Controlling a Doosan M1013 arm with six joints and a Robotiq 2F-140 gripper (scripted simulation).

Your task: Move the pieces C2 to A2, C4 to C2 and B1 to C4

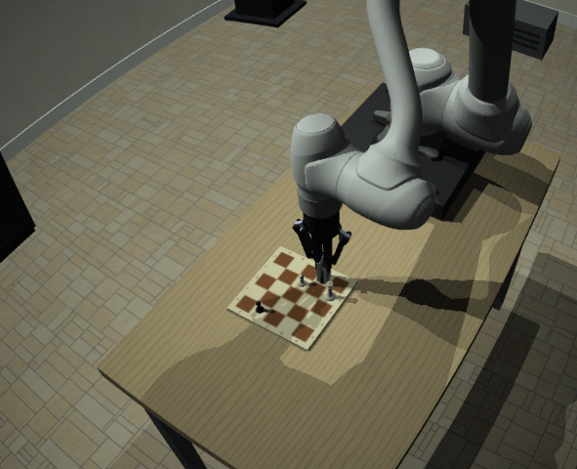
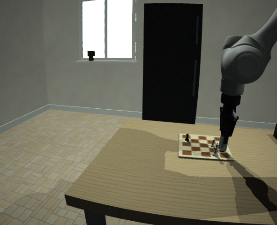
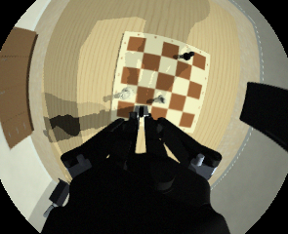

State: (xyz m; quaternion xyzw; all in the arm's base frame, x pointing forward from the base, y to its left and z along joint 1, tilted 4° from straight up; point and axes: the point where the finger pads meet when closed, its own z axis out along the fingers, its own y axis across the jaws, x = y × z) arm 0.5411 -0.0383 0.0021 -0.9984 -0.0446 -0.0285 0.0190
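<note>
Now: the tall white piece 40 mm ahead of my hand, 30 mm to the left of it and 10 mm below it. Round my hand: small white piece 40 mm to the right, 30 mm below, 30 mm ahead; small chessboard 70 mm ahead, 50 mm to the right, 40 mm below.
</note>
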